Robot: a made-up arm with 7 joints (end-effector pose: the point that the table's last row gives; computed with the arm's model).
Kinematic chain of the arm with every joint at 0, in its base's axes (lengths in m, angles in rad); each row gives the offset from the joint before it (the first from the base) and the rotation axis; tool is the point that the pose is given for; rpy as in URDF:
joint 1: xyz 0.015 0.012 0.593 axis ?
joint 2: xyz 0.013 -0.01 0 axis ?
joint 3: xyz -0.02 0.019 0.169 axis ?
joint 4: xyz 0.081 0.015 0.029 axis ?
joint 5: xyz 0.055 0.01 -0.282 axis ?
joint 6: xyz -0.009 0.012 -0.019 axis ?
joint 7: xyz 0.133 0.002 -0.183 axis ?
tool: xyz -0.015 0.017 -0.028 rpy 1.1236 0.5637 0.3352
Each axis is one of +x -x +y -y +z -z.
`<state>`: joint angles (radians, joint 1 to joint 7).
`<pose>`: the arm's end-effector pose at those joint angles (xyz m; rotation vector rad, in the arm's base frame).
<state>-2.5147 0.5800 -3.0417 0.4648 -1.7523 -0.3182 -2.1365</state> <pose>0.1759 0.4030 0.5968 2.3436 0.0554 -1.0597</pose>
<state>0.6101 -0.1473 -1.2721 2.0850 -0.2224 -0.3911 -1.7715</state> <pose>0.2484 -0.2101 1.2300 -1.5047 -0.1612 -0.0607</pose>
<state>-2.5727 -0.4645 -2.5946 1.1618 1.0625 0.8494 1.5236</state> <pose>0.1677 0.5745 0.3947 1.3373 0.9346 -1.6063</pose>
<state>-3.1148 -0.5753 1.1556 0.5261 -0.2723 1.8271 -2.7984</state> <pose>-0.1783 -0.0885 0.4421 1.9518 0.6077 1.0436</pose>
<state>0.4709 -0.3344 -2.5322 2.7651 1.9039 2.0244 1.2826</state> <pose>0.0411 -0.2349 1.1679 2.3166 -1.2930 -0.2364</pose>
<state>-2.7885 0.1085 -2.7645 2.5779 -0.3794 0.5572 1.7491</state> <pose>0.1668 0.2416 1.3233 2.5568 -1.0068 0.7587</pose>
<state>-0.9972 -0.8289 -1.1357 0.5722 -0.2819 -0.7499 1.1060</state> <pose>-0.2170 -0.3607 0.8492 0.1095 -2.6946 -0.4867</pose>
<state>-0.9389 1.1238 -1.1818 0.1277 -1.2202 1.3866 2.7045</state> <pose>-0.2954 0.1523 0.5664 -1.6641 0.7985 -2.2398</pose>
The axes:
joint 1: +z
joint 2: +y
joint 3: +z
joint 4: -y
joint 5: -z
joint 6: +y
joint 7: -z

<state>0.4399 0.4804 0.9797 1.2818 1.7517 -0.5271 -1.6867</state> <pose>0.2456 0.4773 0.4925 1.0058 0.3896 1.1737</pose>
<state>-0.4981 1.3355 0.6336 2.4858 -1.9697 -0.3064 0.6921</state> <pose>0.7100 0.0777 0.5243 0.3364 -0.3172 1.0086</pose>
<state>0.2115 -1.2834 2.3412 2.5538 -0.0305 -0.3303 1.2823</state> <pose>-0.6955 -0.0860 0.6493 -1.2230 -1.4023 -1.8334</pose>
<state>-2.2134 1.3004 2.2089 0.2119 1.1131 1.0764 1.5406</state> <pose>0.3108 0.2464 0.7688 -1.9430 -1.4579 1.6654</pose>
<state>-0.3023 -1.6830 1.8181 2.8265 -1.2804 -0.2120 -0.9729</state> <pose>-0.5650 0.3120 0.3004 1.5197 1.6916 -0.4498</pose>
